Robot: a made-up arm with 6 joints. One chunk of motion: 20 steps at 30 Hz.
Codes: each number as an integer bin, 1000 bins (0 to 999) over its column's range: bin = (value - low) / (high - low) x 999, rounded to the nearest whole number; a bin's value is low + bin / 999 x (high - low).
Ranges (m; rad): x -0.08..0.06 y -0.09..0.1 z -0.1..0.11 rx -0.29..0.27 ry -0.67..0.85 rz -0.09..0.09
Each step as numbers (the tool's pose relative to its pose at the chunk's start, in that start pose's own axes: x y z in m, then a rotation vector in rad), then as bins.
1 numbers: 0.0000 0.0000 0.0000 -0.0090 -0.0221 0.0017
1 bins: 571 473 476 501 426 509
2 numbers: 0.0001 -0.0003 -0.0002 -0.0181 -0.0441 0.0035
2 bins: 572 472 475 485 411 519
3 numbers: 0.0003 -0.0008 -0.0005 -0.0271 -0.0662 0.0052
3 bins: 573 469 473 469 397 528
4 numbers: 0.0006 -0.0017 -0.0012 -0.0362 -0.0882 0.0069
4 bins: 575 464 470 453 382 538
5 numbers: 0.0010 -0.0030 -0.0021 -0.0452 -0.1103 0.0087
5 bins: 578 457 466 437 368 548
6 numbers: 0.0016 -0.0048 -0.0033 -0.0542 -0.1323 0.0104
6 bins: 582 448 460 421 353 557
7 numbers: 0.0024 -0.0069 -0.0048 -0.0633 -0.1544 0.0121
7 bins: 588 437 453 404 339 567
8 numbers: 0.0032 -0.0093 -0.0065 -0.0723 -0.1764 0.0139
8 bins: 594 424 445 388 324 577
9 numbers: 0.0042 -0.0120 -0.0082 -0.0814 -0.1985 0.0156
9 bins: 601 410 437 372 310 586
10 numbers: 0.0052 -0.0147 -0.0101 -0.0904 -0.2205 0.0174
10 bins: 608 396 428 356 295 596
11 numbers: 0.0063 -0.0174 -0.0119 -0.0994 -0.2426 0.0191
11 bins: 616 382 419 340 281 606
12 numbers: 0.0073 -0.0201 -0.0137 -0.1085 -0.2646 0.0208
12 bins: 623 368 411 324 266 615
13 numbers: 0.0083 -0.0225 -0.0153 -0.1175 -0.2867 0.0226
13 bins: 630 355 403 308 252 625
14 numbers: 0.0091 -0.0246 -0.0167 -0.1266 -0.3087 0.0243
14 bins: 636 344 396 291 237 634
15 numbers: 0.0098 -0.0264 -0.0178 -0.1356 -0.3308 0.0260
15 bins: 641 334 391 275 223 644
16 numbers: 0.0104 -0.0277 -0.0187 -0.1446 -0.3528 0.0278
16 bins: 645 328 387 259 208 654
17 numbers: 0.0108 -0.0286 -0.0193 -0.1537 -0.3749 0.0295
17 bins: 648 323 384 243 194 663
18 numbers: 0.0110 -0.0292 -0.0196 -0.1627 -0.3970 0.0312
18 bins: 649 320 382 227 179 673
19 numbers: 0.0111 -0.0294 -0.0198 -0.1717 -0.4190 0.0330
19 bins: 650 319 382 211 165 683
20 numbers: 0.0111 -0.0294 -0.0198 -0.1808 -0.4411 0.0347
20 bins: 650 319 382 195 150 692
